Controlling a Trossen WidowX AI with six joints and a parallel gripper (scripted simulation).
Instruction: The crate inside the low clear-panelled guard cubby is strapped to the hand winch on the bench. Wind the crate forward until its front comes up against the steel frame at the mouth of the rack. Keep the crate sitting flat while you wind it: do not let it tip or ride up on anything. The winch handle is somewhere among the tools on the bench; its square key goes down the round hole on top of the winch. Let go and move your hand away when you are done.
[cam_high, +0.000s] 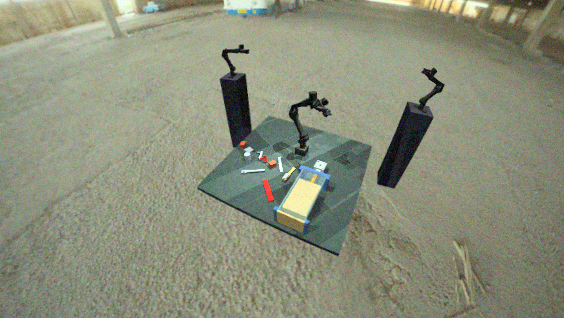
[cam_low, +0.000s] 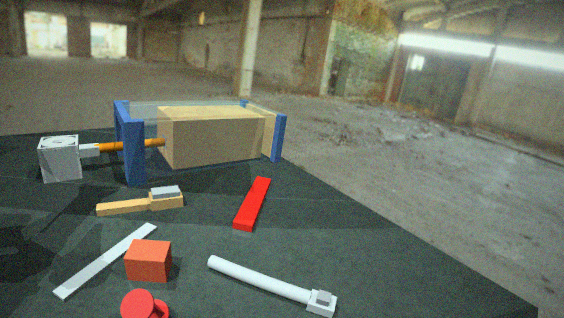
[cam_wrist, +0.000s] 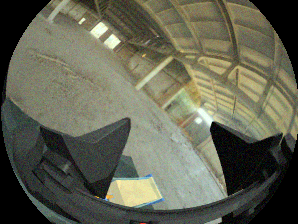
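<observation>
Now: the winch handle 590 mm below my gripper tip, 570 mm to the right of it and 40 mm ahead of it. Also, from my gripper tip: wooden-handled tool (600 mm below, 250 mm to the right, 160 mm ahead); winch (580 mm below, 10 mm ahead); clear-panelled cubby (500 mm below, 430 mm ahead, 40 mm to the right).
</observation>
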